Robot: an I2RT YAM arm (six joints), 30 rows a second.
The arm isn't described. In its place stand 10 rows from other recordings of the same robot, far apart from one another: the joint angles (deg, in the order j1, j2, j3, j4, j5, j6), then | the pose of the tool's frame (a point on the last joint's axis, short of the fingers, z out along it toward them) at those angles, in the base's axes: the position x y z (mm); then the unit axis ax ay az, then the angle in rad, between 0 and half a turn.
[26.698 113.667 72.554 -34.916 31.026 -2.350] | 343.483 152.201 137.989 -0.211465 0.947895 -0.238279 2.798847
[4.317 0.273 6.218 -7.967 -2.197 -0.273] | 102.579 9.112 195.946 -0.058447 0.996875 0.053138 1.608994
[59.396 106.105 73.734 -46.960 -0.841 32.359] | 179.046 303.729 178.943 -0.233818 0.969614 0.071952 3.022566
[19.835 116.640 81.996 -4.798 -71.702 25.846] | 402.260 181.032 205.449 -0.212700 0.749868 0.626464 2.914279
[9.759 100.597 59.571 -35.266 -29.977 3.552] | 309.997 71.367 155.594 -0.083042 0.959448 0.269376 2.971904
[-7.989 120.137 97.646 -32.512 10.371 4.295] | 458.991 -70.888 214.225 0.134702 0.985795 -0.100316 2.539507
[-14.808 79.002 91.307 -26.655 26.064 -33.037] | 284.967 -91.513 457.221 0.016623 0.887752 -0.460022 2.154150
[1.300 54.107 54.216 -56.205 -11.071 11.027] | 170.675 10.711 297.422 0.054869 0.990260 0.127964 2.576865
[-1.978 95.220 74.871 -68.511 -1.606 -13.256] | 296.631 -9.246 237.902 -0.098391 0.995068 0.012573 3.118158
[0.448 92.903 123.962 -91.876 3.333 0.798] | 265.710 0.008 459.325 0.010624 0.999599 -0.026252 2.631872
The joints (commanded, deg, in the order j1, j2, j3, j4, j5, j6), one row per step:
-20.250, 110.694, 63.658, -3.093, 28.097, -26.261
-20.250, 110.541, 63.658, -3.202, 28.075, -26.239
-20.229, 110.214, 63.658, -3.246, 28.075, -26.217
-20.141, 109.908, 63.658, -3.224, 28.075, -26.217
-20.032, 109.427, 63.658, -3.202, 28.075, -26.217
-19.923, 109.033, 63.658, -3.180, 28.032, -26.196
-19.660, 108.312, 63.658, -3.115, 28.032, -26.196
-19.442, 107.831, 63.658, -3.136, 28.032, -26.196
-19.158, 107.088, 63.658, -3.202, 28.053, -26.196
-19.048, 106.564, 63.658, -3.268, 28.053, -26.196
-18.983, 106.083, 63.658, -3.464, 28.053, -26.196
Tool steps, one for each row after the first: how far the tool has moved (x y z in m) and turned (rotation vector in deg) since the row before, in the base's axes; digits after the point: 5 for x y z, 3 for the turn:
-0.00021, 0.00009, 0.00086, 0.009, -0.061, -0.001
-0.00016, 0.00021, 0.00207, -0.090, -0.280, 0.006
0.00010, 0.00060, 0.00201, -0.113, -0.308, 0.088
0.00004, 0.00078, 0.00314, -0.173, -0.472, 0.109
0.00009, 0.00078, 0.00257, -0.104, -0.415, 0.123
0.00028, 0.00180, 0.00474, -0.266, -0.740, 0.263
0.00018, 0.00151, 0.00308, -0.154, -0.433, 0.218
0.00003, 0.00202, 0.00471, -0.238, -0.634, 0.270
-0.00026, 0.00088, 0.00329, -0.150, -0.433, 0.110
-0.00052, 0.00065, 0.00284, -0.093, -0.269, 0.065

